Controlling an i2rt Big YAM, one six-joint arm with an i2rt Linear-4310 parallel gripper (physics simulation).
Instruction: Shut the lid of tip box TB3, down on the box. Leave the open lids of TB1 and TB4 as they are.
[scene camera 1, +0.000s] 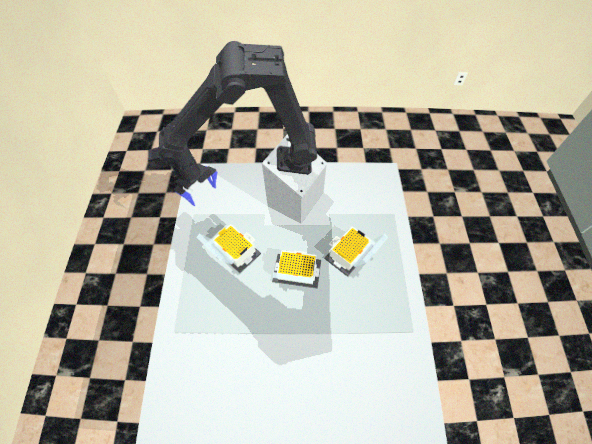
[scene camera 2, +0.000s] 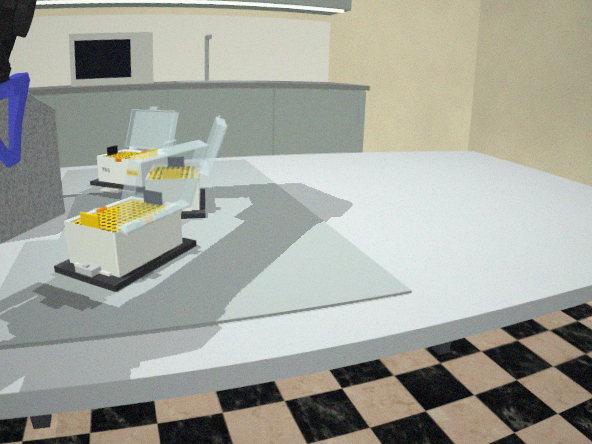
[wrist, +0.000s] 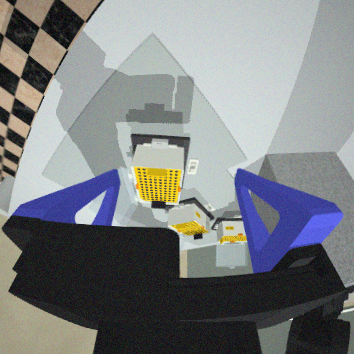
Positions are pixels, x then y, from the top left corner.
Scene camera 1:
my gripper: 204, 196
pale mat: 215, 298
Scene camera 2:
pale mat: 260, 252
tip box TB4: 197, 210
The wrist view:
my gripper: 176, 174
pale mat: 150, 93
tip box TB4: 190, 209
